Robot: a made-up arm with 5 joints.
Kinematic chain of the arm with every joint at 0, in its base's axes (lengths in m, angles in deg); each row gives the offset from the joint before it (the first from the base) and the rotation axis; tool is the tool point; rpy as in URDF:
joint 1: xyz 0 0 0.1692 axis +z
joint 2: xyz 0 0 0 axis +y
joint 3: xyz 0.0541 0 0.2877 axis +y
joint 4: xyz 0.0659 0 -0.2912 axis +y
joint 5: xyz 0.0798 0 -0.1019 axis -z
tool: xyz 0 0 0 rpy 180 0 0
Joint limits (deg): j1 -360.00..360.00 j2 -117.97..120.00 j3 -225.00..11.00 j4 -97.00..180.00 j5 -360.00..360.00
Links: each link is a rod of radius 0.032 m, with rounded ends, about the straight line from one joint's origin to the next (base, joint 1, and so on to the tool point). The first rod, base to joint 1, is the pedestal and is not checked.
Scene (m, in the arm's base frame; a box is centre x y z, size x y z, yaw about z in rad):
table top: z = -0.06
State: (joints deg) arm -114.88 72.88 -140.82 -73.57 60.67
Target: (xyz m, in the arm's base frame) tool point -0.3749 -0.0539 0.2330
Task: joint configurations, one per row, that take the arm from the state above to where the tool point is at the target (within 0.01 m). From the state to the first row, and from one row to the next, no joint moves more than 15 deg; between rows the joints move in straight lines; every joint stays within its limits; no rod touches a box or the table.
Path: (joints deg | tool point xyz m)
1: -124.37 79.27 -154.38 -77.47 60.67 | -0.3202 -0.4682 0.2857
2: -133.86 85.65 -167.93 -81.38 60.67 | -0.3745 -0.3897 0.2835
3: -143.35 92.04 -181.49 -85.28 60.67 | -0.4070 -0.3028 0.2768
4: -152.84 98.43 -195.05 -89.19 60.67 | -0.4169 -0.2139 0.2658
5: -162.33 104.82 -208.61 -93.10 60.67 | -0.4054 -0.1291 0.2510
6: -171.82 111.20 -222.16 -97.00 60.67 | -0.3749 -0.0539 0.2330

